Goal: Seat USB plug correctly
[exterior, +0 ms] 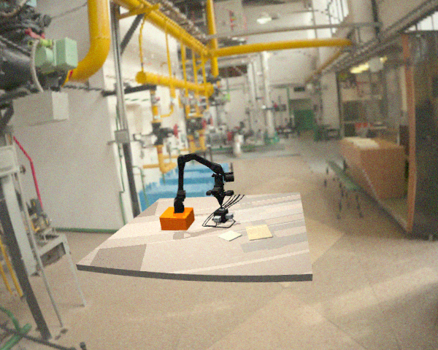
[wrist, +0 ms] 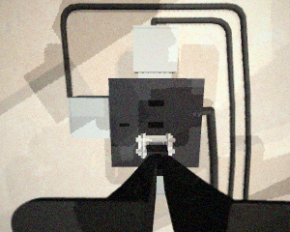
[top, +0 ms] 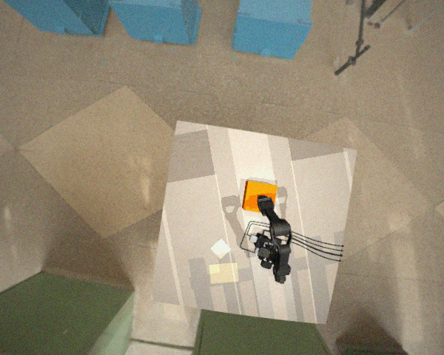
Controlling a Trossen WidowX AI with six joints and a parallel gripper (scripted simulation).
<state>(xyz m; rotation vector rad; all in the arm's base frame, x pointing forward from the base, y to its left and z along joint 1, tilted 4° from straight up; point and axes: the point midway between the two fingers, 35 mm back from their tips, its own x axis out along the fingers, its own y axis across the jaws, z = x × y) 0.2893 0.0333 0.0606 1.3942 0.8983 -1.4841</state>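
The USB plug is 20 mm below my gripper tip. From my gripper tip the other things lie so: cream card (270 mm to the right, 240 mm ahead, 110 mm below).
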